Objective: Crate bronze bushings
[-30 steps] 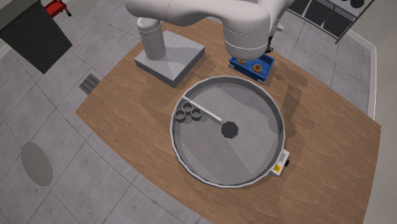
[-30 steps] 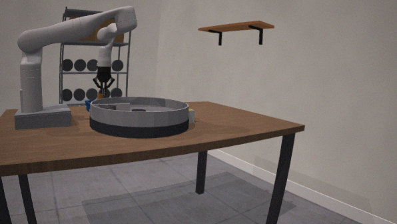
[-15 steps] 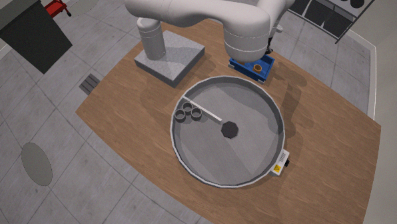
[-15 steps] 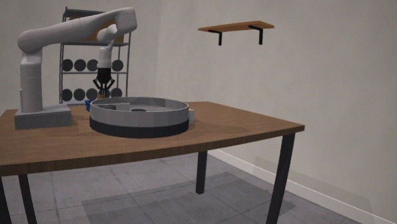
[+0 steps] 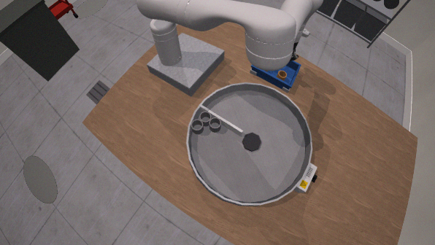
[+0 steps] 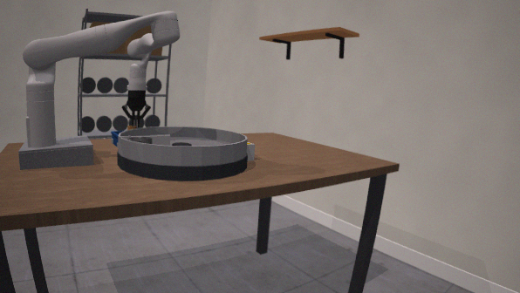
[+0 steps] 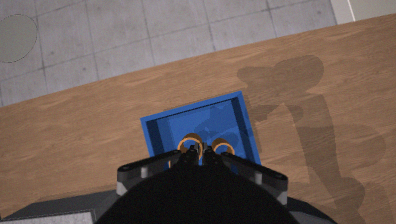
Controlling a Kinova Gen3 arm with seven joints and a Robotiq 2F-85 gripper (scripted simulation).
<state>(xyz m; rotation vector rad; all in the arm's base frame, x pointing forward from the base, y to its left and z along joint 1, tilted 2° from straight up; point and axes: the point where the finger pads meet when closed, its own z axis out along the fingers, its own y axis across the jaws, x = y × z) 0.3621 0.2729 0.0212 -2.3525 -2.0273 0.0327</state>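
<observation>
Right now the blue crate is 60 mm below my hand. Round my hand: grey turning table (350 mm to the right, 110 mm ahead, 30 mm below).
</observation>
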